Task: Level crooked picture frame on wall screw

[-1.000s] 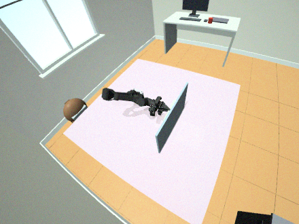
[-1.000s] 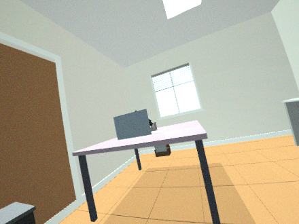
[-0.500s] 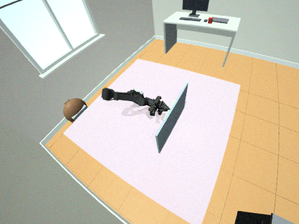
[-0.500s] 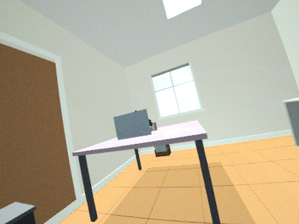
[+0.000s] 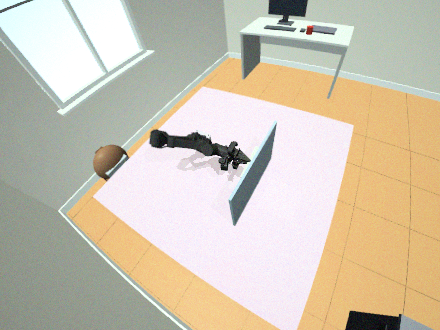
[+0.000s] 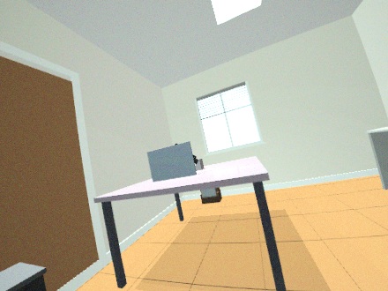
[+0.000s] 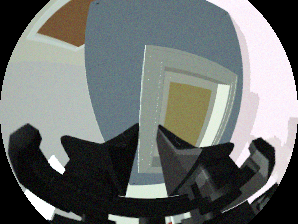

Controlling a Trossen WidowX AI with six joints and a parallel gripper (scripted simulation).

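The picture frame lies 10 mm ahead of my gripper tip, 10 mm to the left of it and 50 mm below it. The rest, counted from my gripper tip: grey-blue wall panel (20 mm ahead, 10 mm to the right, 70 mm below).
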